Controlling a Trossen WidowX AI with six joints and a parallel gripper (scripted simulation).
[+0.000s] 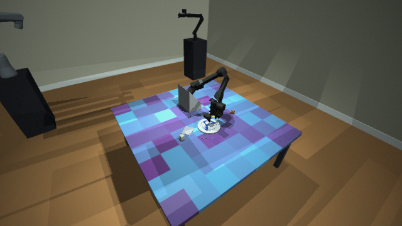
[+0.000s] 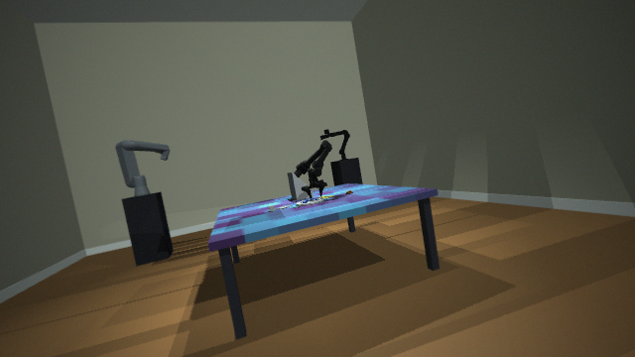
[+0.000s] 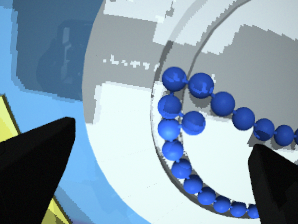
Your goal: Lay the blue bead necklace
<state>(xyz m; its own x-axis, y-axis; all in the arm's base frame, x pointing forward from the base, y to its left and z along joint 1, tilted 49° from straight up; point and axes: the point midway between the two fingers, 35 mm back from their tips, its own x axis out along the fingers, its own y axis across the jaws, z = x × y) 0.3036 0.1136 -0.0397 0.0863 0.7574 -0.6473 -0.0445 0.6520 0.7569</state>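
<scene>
Now: gripper tip 20 mm short of the round white bead board, 60 mm to the left of it and 10 mm above it. From my gripper tip the other things lie so: cream cube (10 mm ahead, 340 mm to the right); then yellow patch (80 mm behind, 100 mm to the left, 20 mm below); then flat grey square (40 mm behind, 240 mm to the right, 20 mm below).
</scene>
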